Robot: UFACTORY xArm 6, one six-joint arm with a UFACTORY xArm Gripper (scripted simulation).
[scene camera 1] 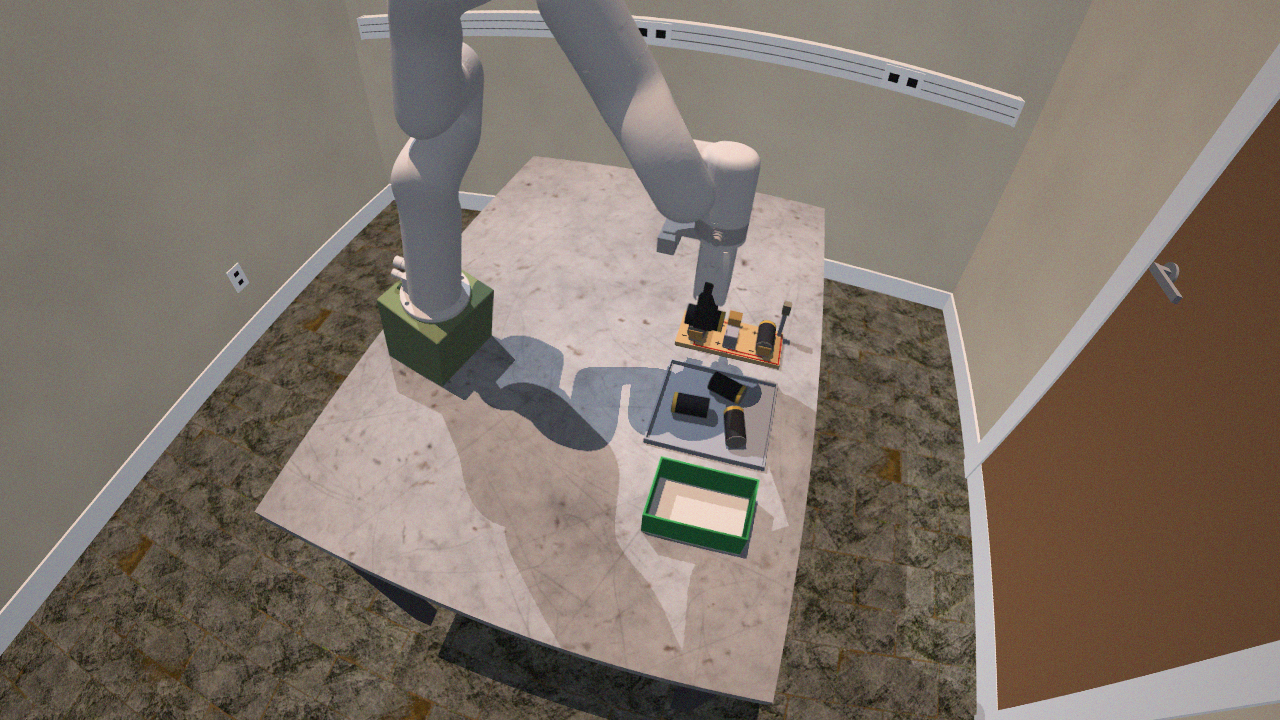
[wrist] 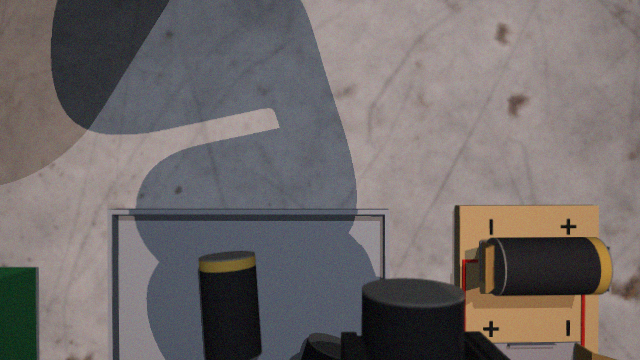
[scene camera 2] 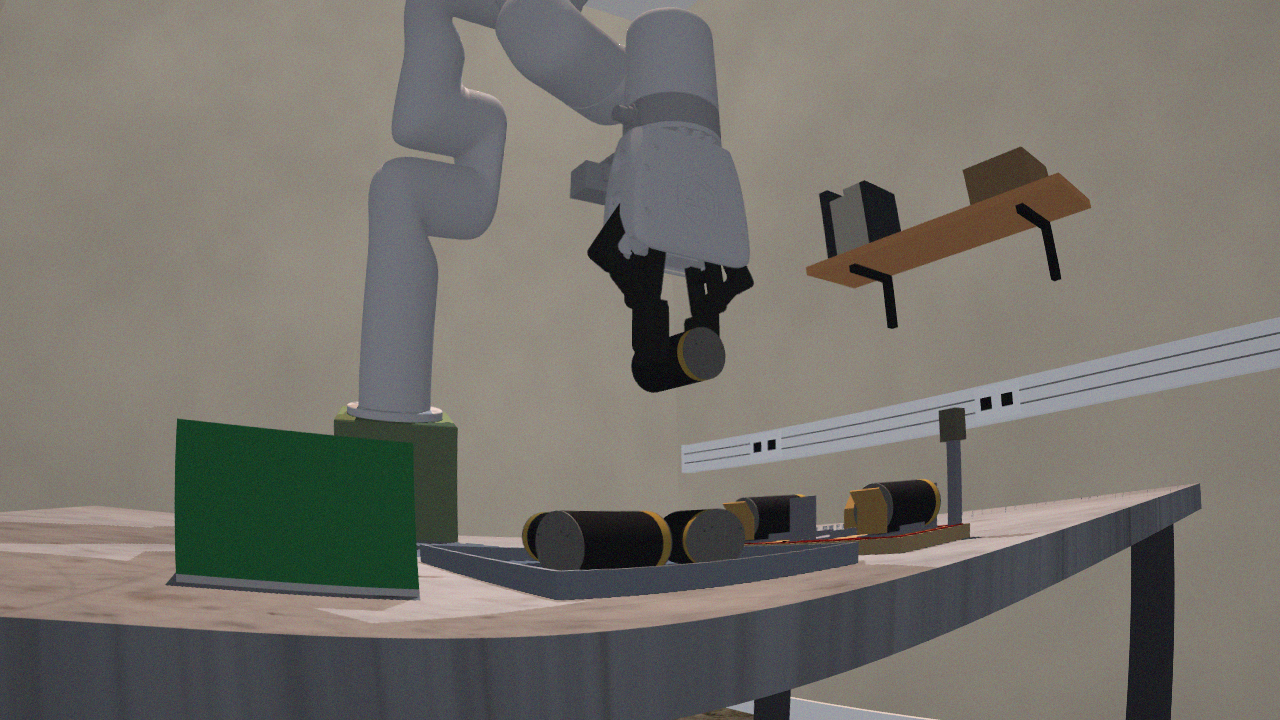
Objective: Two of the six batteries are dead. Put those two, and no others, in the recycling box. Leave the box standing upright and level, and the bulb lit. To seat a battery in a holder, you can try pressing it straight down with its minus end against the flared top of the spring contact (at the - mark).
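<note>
I can see my gripper in the pictures, and scene camera 1 shows it as well. A green recycling box is in the pictures too, and so is a grey tray.
</note>
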